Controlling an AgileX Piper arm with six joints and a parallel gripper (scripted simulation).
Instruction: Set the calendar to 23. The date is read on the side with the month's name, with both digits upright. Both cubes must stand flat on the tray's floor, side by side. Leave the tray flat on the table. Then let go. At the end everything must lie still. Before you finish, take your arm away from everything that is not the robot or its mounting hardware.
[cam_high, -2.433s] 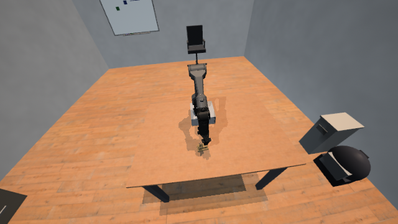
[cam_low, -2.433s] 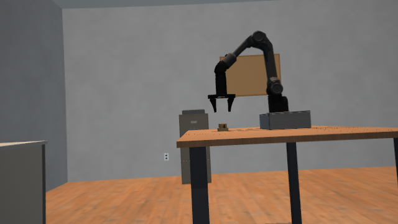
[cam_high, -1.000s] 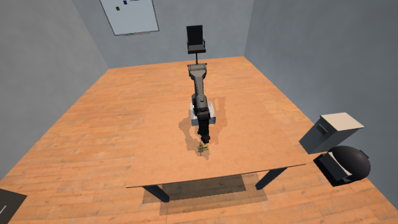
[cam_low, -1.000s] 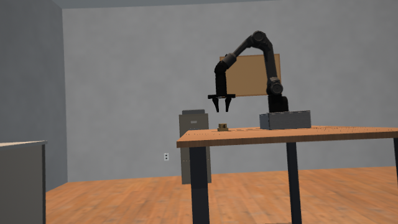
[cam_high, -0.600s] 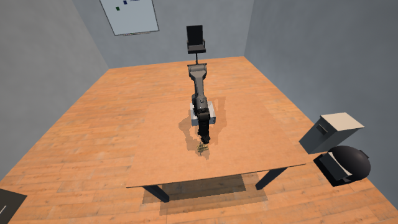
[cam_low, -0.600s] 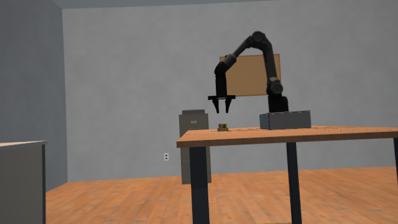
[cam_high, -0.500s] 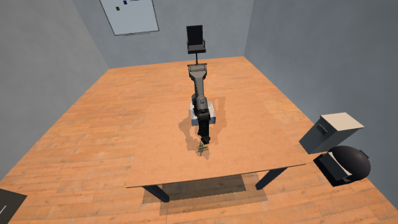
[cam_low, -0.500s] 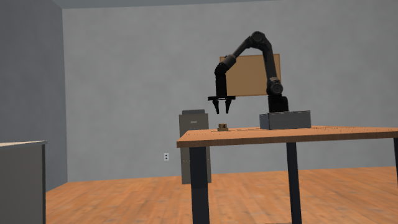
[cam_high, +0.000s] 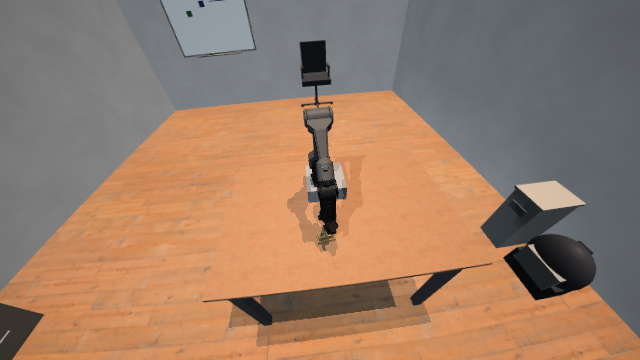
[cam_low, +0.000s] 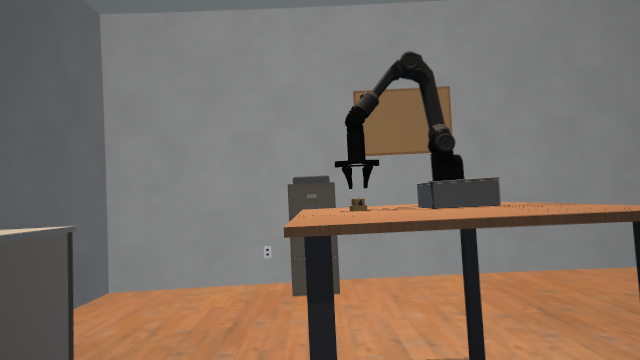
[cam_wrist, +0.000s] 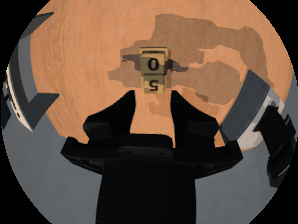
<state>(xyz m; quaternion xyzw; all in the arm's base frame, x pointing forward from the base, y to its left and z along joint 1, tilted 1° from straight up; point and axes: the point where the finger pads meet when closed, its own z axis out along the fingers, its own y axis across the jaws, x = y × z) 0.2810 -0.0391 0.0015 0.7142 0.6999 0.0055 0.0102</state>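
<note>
The tan calendar cube is 3 cm to the right of my hand and 5 cm below it. The rest, counted from my hand: tan calendar tray: 2 cm to the right, 7 cm below.
</note>
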